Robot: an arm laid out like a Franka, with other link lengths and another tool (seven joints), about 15 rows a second.
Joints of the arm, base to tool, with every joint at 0 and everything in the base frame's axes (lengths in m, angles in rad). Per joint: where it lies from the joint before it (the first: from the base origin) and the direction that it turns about. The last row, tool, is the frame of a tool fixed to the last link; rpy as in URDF.
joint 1: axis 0 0 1 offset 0 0 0.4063
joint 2: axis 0 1 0 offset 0 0 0
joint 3: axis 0 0 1 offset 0 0 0.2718
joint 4: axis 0 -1 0 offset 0.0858 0 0
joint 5: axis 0 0 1 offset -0.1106 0 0.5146
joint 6: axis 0 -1 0 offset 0 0 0
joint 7: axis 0 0 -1 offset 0.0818 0 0
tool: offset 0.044 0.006 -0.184 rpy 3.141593 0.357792 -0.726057
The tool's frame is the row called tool.
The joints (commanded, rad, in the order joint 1, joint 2, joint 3, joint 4, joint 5, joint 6, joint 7), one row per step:
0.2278 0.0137 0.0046 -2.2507 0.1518 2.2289 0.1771
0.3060 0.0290 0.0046 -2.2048 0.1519 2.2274 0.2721
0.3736 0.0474 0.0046 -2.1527 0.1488 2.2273 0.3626
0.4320 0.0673 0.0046 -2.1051 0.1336 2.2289 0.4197
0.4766 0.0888 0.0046 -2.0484 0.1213 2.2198 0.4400
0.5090 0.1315 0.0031 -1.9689 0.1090 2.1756 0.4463
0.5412 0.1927 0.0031 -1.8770 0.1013 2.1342 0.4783
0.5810 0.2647 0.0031 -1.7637 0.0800 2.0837 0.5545
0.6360 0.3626 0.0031 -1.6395 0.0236 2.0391 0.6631
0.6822 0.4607 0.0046 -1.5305 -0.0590 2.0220 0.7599
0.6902 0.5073 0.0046 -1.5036 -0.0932 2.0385 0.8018
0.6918 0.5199 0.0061 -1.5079 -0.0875 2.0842 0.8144
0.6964 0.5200 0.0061 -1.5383 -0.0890 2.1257 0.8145
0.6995 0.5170 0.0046 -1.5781 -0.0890 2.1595 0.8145
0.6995 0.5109 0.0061 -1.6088 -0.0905 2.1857 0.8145
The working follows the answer.
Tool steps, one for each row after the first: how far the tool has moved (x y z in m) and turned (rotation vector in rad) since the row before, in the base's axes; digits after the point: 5 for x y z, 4 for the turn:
0.00169 0.05176 0.01606 0.0036 -0.0174 -0.0160
0.00166 0.04660 0.01811 0.0068 -0.0218 -0.0204
-0.00095 0.04139 0.01496 0.0001 -0.0249 0.0103
0.00132 0.03547 0.01845 0.0035 -0.0252 0.0322
0.00344 0.02802 0.01239 -0.0101 0.0033 0.0354
0.00385 0.02956 0.00601 -0.0085 0.0104 0.0080
0.00313 0.03399 0.00912 -0.0180 0.0063 -0.0222
-0.00220 0.04066 -0.00465 -0.0498 -0.0065 -0.0271
0.00029 0.03372 -0.01164 -0.0589 -0.0400 -0.0155
0.00380 0.00525 -0.01883 -0.0227 -0.0182 -0.0185
0.00180 0.00601 -0.00794 0.0253 -0.0174 -0.0085
-0.00437 0.00220 -0.01415 0.0072 -0.0081 0.0084
-0.00636 -0.00268 -0.01834 -0.0015 0.0028 0.0044
-0.00477 -0.00197 -0.01082 0.0014 -0.0007 0.0041

Tool pose at each row, in the base's axes (x y z in m, rotation vector in rad; rounded; the steps above come from the unrounded poses):
0.65567 0.16395 0.24498 -2.6590 1.0598 0.6208
0.65737 0.21571 0.26104 -2.6453 1.0731 0.5949
0.65902 0.26231 0.27915 -2.6257 1.0886 0.5633
0.65807 0.30370 0.29411 -2.6325 1.0683 0.5313
0.65939 0.33918 0.31257 -2.6503 1.0183 0.5048
0.66282 0.36720 0.32496 -2.6816 0.9791 0.5129
0.66667 0.39676 0.33097 -2.6940 0.9759 0.5261
0.66980 0.43075 0.34009 -2.6957 1.0158 0.5242
0.66760 0.47141 0.33543 -2.7208 1.0761 0.4911
0.66789 0.50513 0.32380 -2.7582 1.1179 0.4072
0.67169 0.51037 0.30497 -2.7631 1.1499 0.3687
0.67349 0.51638 0.29703 -2.7334 1.1447 0.3551
0.66912 0.51859 0.28288 -2.7317 1.1280 0.3482
0.66276 0.51591 0.26454 -2.7363 1.1235 0.3521
0.65799 0.51393 0.25372 -2.7376 1.1172 0.3523

